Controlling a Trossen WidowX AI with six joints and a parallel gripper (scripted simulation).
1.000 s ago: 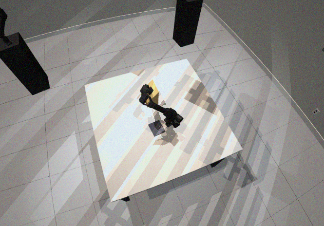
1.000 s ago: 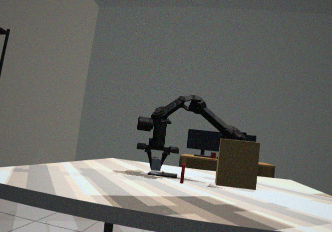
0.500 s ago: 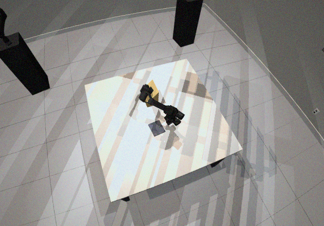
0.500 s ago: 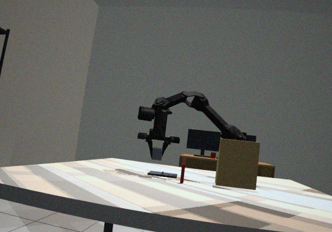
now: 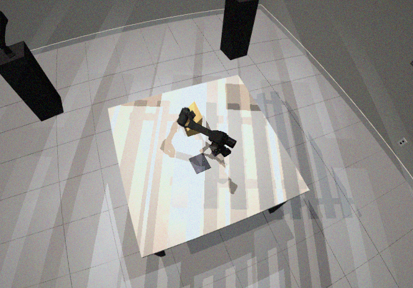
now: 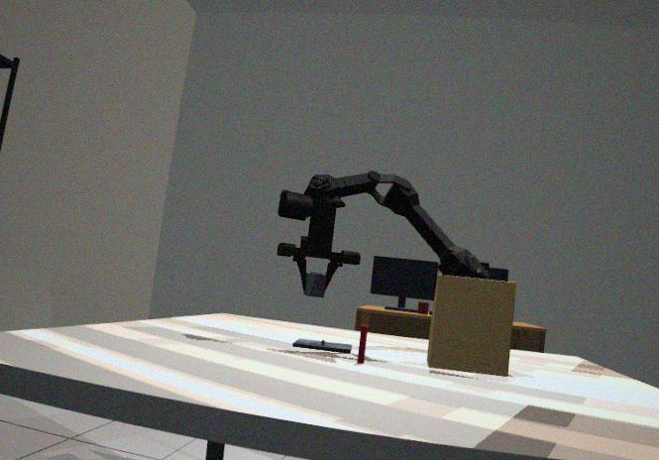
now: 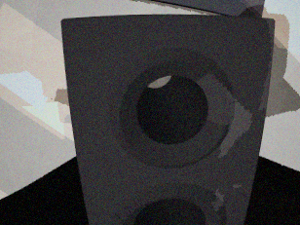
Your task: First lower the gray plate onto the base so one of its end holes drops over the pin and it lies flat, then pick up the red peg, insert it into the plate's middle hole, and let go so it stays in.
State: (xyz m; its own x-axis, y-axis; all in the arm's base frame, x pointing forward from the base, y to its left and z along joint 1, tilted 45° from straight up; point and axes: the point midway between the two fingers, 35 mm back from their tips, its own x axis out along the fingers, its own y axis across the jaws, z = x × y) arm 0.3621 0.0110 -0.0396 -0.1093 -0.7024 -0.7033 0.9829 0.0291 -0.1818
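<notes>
My gripper tip is now 3 cm past the dark flat base, 12 cm to the left of it and 13 cm above it. Also, from my gripper tip: red peg: 12 cm behind, 6 cm to the left, 10 cm below; gray plate: 3 cm above.
</notes>
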